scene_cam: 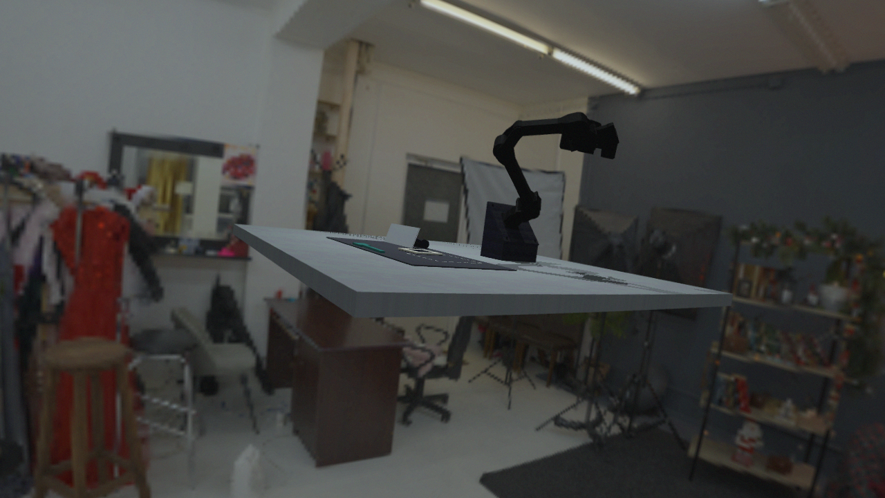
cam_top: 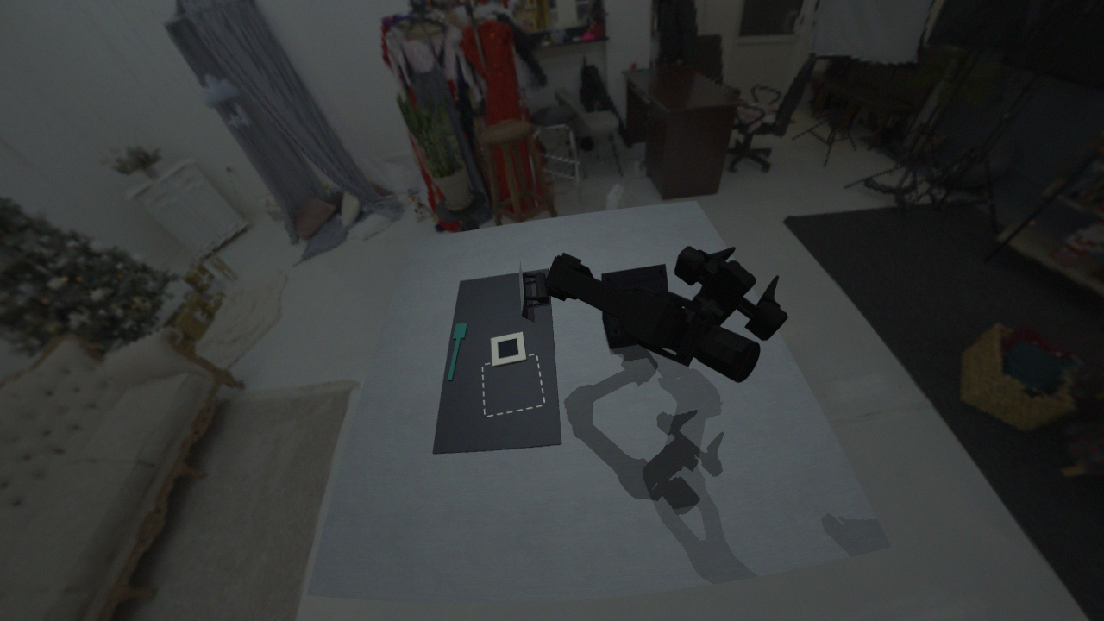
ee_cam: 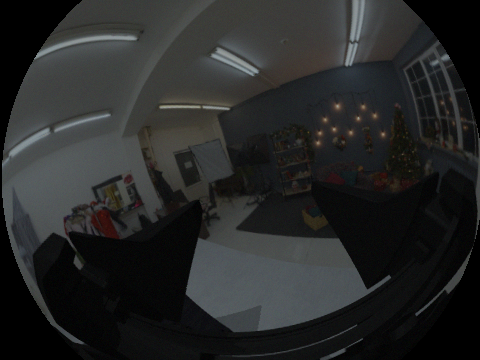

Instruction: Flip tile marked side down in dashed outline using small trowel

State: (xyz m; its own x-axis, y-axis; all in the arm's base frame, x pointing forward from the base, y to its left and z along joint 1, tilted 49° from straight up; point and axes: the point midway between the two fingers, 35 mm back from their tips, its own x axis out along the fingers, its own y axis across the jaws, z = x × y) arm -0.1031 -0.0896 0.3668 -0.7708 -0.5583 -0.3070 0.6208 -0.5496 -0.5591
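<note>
Now: the tile 530 mm ahead of my gripper tip, 160 mm to the right of it and 430 mm below it. From my gripper tip the other things lie so: teal trowel (700 mm ahead, 190 mm to the right, 430 mm below); dark mat (560 mm ahead, 180 mm to the right, 450 mm below).
</note>
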